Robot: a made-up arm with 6 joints. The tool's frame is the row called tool. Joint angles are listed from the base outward. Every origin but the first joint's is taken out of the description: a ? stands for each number. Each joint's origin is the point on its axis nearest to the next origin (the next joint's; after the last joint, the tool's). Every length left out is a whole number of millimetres.
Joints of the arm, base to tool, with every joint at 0 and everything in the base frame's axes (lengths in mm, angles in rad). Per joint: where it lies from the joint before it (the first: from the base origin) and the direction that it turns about. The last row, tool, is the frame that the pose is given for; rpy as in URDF.
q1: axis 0 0 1 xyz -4 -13 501
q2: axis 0 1 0 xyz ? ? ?
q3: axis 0 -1 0 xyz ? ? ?
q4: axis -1 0 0 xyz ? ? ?
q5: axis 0 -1 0 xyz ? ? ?
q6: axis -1 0 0 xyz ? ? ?
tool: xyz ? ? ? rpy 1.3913 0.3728 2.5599
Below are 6 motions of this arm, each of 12 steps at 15 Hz.
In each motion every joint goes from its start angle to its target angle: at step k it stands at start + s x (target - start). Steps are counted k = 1, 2, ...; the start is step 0. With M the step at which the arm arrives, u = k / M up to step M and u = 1 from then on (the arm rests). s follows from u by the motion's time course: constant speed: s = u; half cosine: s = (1 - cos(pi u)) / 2; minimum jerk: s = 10 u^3 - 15 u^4 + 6 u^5.
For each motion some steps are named. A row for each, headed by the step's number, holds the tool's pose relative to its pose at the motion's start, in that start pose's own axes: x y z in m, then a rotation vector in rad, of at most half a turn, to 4 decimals.
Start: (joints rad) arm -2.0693 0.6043 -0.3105 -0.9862 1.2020 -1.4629
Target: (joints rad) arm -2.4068 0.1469 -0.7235 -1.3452 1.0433 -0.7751
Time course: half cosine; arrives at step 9
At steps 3, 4, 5, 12:
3: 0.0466 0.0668 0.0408 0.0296 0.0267 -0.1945
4: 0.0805 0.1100 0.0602 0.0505 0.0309 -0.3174
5: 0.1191 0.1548 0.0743 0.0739 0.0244 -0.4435
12: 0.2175 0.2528 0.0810 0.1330 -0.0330 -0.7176

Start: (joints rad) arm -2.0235 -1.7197 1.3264 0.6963 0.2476 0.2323
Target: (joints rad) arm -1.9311 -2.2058 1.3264 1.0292 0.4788 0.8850
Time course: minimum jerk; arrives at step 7
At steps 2, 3, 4, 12:
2: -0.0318 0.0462 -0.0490 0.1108 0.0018 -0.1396
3: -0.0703 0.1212 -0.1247 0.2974 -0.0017 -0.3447
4: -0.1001 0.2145 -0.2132 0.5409 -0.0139 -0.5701
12: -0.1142 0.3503 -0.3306 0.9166 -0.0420 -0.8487

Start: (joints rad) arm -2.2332 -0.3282 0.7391 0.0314 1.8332 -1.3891
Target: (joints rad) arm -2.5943 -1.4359 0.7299 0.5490 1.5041 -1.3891
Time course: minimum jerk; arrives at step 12
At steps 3, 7, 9, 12:
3: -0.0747 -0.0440 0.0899 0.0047 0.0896 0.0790
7: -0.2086 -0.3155 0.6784 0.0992 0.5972 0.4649
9: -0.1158 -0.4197 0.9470 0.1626 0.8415 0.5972
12: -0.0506 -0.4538 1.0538 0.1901 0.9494 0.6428

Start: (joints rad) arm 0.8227 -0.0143 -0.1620 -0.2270 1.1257 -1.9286
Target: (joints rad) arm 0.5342 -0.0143 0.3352 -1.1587 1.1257 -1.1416
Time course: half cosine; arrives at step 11
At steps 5, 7, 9, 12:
5: 0.0325 0.0241 -0.0011 -0.1375 0.3432 -0.3114
7: 0.0402 0.0182 -0.0119 -0.2524 0.4909 -0.5082
9: 0.0383 0.0021 -0.0198 -0.3498 0.5599 -0.6457
12: 0.0361 -0.0064 -0.0220 -0.3872 0.5757 -0.6928

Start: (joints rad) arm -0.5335 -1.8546 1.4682 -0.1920 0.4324 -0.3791
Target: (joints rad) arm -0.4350 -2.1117 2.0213 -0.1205 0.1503 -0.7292
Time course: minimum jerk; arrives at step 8
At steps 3, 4, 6, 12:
3: -0.0420 0.0928 0.0691 -0.1527 0.0394 -0.0547
4: -0.0635 0.1771 0.1210 -0.2724 0.0811 -0.0969
6: -0.0712 0.3372 0.1990 -0.4719 0.1735 -0.1653
12: -0.0667 0.3801 0.2161 -0.5215 0.2014 -0.1819

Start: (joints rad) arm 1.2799 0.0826 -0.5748 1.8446 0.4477 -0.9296
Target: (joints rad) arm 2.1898 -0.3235 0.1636 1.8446 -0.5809 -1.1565
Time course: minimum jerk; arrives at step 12
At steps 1, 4, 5, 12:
1: 0.0008 0.0035 0.0009 0.0043 -0.0034 -0.0045
4: 0.0567 0.1369 0.0316 0.1312 -0.1615 -0.2032
5: 0.1162 0.2149 0.0441 0.1605 -0.2851 -0.3455
12: 0.5273 0.3596 -0.0652 -0.3348 -0.9104 -0.8719

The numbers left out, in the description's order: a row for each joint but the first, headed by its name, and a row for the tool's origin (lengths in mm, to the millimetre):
q2: -3 -44 0
q3: 22 0 606
q4: 331 0 24
q5: 0 -234 10
q6: 4 0 20
tool: 0 -9 29

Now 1 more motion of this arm.
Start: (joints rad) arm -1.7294 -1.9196 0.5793 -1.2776 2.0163 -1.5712
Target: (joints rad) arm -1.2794 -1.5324 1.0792 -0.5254 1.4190 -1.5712
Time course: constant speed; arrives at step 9
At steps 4, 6, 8, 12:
4: -0.2341 0.0243 -0.0105 0.1137 -0.0938 0.1886
6: -0.3445 0.0419 0.0090 0.2091 -0.1232 0.2704
8: -0.4460 0.0634 0.0437 0.3283 -0.1417 0.3373
12: -0.4925 0.0756 0.0661 0.3961 -0.1472 0.3637

